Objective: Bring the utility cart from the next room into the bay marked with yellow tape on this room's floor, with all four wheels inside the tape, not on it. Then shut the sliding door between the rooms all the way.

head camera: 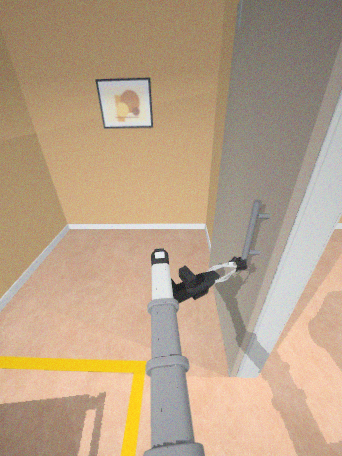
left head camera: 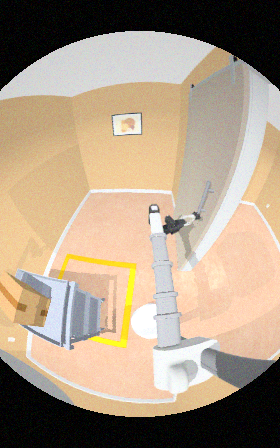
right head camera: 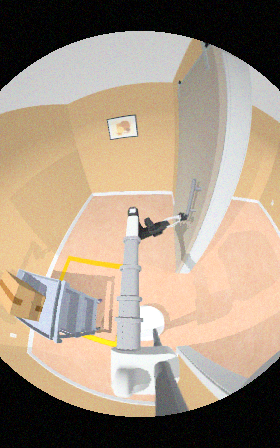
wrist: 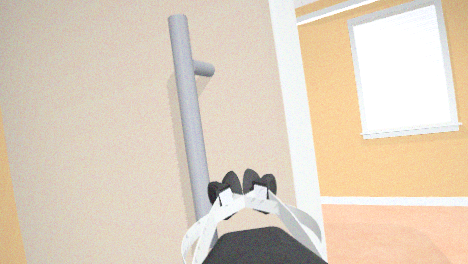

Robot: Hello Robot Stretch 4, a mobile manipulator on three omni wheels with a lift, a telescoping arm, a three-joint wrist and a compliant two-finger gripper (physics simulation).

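Frame: origin at the robot's base, x ahead, y left, z up, level; centimetres.
Seen in the pictures: gripper, between the fingertips: (head camera: 243,260) (left head camera: 198,213) (right head camera: 185,214) (wrist: 241,184); robot's base, origin of its link: (left head camera: 149,320) (right head camera: 144,322).
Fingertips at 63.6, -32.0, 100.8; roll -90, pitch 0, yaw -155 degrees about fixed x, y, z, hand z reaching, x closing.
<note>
Offsets run from my fingertips to a thing's top centre, as dx, dy, dz. "spot": to the spot under its first point.
The utility cart {spot: -56.2, +95.9, -24.1} (left head camera: 58,305) (right head camera: 50,305) stands upright at the lower left, overlapping the bay of yellow tape (head camera: 75,364) (left head camera: 131,285) (right head camera: 95,262); its far wheels are hidden, so their place relative to the tape cannot be told. The grey sliding door (head camera: 250,150) (left head camera: 215,130) (right head camera: 197,125) (wrist: 100,125) is on the right and carries a vertical bar handle {spot: +7.0, -4.5, +9.1} (head camera: 251,230) (left head camera: 203,200) (right head camera: 191,200) (wrist: 190,110). My gripper (head camera: 239,263) (left head camera: 197,216) (right head camera: 183,216) (wrist: 241,184) is shut and empty, beside the handle's lower end. In the wrist view the handle is left of the fingertips; contact cannot be told.
A cardboard box {-62.3, +120.9, +3.7} (left head camera: 30,305) (right head camera: 27,300) rests on the cart's top. A white upright strip {spot: -3.0, -17.6, +10.3} (head camera: 300,240) (wrist: 297,100) runs right of the door, with floor and wall beyond it. A window (wrist: 400,70) is there. A framed picture (head camera: 125,102) hangs on the far wall.
</note>
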